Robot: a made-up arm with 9 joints.
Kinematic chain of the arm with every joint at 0, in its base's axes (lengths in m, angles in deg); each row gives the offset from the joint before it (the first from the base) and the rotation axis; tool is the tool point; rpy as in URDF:
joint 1: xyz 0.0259 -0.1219 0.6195 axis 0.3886 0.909 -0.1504
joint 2: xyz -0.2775 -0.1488 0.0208 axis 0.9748 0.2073 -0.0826
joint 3: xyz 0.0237 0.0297 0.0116 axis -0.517 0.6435 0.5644
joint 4: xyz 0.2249 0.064 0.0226 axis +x
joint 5: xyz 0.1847 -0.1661 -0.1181 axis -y
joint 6: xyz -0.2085 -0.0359 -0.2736 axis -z
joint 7: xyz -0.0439 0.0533 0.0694 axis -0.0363 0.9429 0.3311
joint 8: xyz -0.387 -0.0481 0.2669 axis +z
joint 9: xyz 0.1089 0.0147 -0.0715 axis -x
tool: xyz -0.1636 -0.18 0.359 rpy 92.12 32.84 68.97
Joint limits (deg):
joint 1: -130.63..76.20
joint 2: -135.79..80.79
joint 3: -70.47..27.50
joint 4: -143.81..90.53
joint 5: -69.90..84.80
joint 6: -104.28..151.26
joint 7: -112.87..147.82
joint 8: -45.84..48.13
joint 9: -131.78..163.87
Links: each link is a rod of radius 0.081 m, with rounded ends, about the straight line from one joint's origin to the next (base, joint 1, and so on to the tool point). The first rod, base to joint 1, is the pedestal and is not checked.
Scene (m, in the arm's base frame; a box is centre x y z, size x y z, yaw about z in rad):
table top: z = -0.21
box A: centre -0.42 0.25 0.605 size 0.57 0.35 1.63 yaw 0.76
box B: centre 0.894 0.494 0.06 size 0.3 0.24 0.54 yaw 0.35
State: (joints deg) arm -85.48 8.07 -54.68 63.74 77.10 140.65 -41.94 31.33 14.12
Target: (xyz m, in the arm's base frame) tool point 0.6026 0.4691 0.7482
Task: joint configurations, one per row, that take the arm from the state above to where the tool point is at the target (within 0.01 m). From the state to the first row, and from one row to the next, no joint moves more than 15 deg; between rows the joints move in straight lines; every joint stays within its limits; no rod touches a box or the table.
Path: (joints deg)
1: -79.91 14.05 -49.36 50.99 69.05 142.42 -44.54 31.30 7.71
2: -74.34 20.03 -44.04 38.23 61.00 144.19 -47.15 31.28 1.31
3: -68.78 26.02 -38.72 25.48 52.94 145.96 -49.75 31.25 -5.10
4: -63.21 32.00 -33.40 12.73 44.89 147.72 -52.36 31.23 -11.50
5: -57.64 37.98 -28.08 -0.02 36.84 149.49 -54.96 31.20 -17.91
6: -52.07 43.96 -22.76 -12.78 28.79 151.26 -57.57 31.18 -24.32
7: -55.40 30.24 -14.13 1.61 32.41 142.63 -65.10 27.24 -19.16
8: -58.74 16.51 -5.50 16.00 36.03 133.99 -72.64 23.30 -14.01
9: -62.07 2.78 3.12 30.39 39.66 125.36 -80.17 19.36 -8.86
10: -65.40 -10.94 11.75 44.78 43.28 116.72 -87.70 15.42 -3.70

